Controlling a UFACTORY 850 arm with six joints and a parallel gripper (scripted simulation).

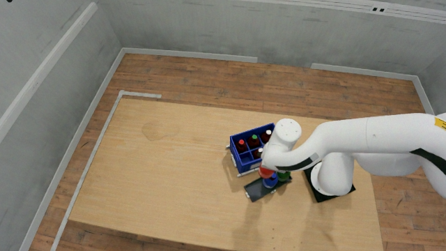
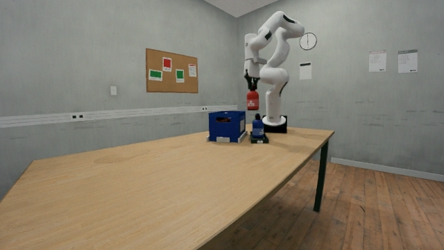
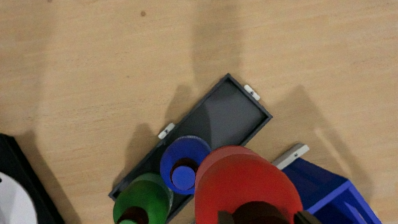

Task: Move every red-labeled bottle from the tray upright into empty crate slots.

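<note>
Now: hand 70 mm above the red-labeled bottle. From my hand the other things lie so: blue-labeled bottle: 250 mm below, 50 mm behind, 10 mm to the left; then green-labeled bottle: 250 mm below, 130 mm behind, 30 mm to the right; then blue crate: 250 mm below, 170 mm to the right, 30 mm ahead.
</note>
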